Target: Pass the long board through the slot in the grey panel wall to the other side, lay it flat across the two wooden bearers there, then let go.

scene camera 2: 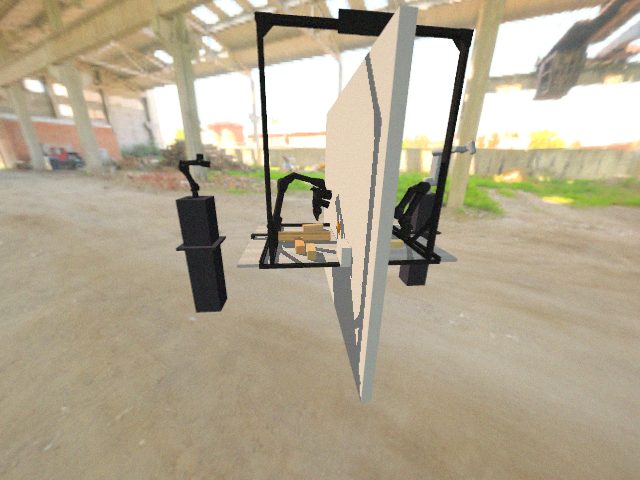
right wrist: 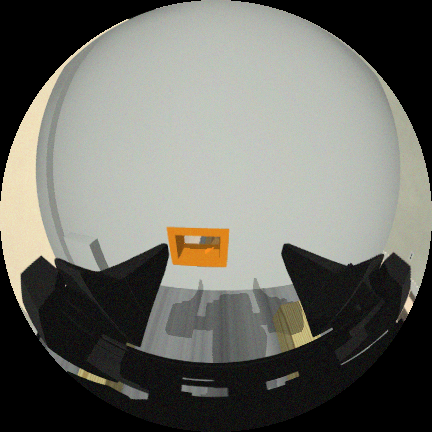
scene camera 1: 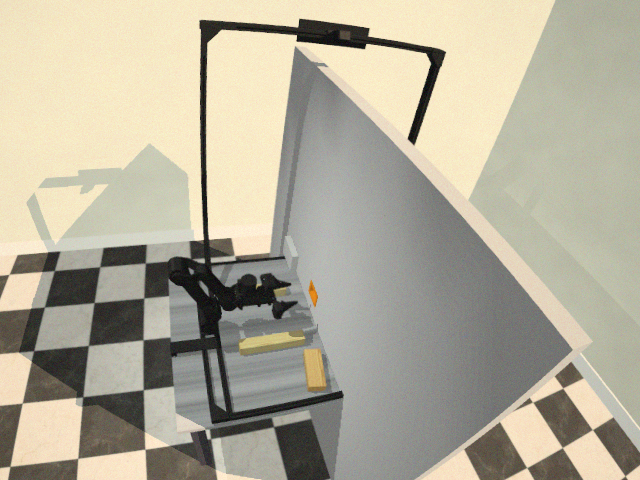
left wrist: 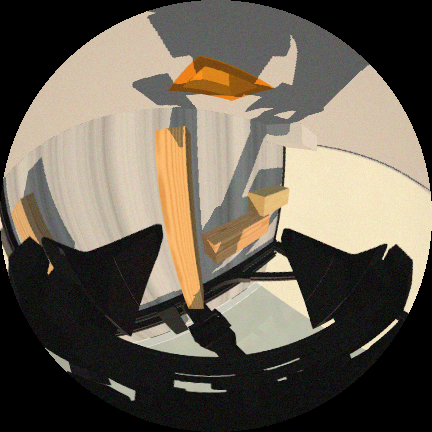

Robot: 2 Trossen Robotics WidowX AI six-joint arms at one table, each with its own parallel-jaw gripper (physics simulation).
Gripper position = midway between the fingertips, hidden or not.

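My left gripper (left wrist: 224, 232) is open and holds nothing. The right gripper is open too, with nothing in its grasp: I see my right gripper (scene camera 1: 294, 293) from the scene, and the right wrist view has it as well (right wrist: 227, 250). Then there is an orange-framed slot (left wrist: 205, 75), which I can also find in the right wrist view (right wrist: 197, 254). A grey panel wall (right wrist: 214, 121) is here as well, and the left wrist view gives me the wall too (left wrist: 317, 100).
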